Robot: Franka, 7 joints.
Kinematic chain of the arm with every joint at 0, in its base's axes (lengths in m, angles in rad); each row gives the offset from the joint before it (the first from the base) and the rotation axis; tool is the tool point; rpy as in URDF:
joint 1: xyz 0 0 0.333 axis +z
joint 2: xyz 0 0 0 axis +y
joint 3: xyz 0 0 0.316 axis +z
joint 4: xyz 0.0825 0 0 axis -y
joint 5: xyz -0.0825 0 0.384 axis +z
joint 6: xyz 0 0 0 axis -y
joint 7: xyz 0.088 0 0 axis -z
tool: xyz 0 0 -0.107 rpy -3.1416 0 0
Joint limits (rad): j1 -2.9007..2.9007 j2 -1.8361..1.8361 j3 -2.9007..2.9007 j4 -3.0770..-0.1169 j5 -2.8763..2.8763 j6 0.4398..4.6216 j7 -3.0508..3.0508
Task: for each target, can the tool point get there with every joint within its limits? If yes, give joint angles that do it. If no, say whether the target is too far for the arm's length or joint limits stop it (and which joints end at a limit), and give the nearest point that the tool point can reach.
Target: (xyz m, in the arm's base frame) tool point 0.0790 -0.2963 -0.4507
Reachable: no: joint limits stop it (at a limit: joint 2) | nearest point 0.0781 -0.2930 -0.3604 | short by 0.090 m
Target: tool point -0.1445 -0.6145 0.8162
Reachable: yes | joints -1.7515 0.3720 -0.3281 -0.9869 1.9889 1.5080 2.2784
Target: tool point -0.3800 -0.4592 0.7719
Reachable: yes | joints 1.3150 -0.8159 2.1570 -0.8449 -2.3595 0.7602 -0.7761
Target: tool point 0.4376 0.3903 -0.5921
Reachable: no: too far | nearest point 0.3579 0.3192 -0.3232 | short by 0.289 m
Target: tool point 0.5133 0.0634 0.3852
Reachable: yes | joints -1.6478 0.2463 1.7811 -2.2745 0.1878 2.2957 1.4647
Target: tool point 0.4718 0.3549 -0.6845
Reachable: no: too far | nearest point 0.3699 0.2783 -0.3295 | short by 0.377 m
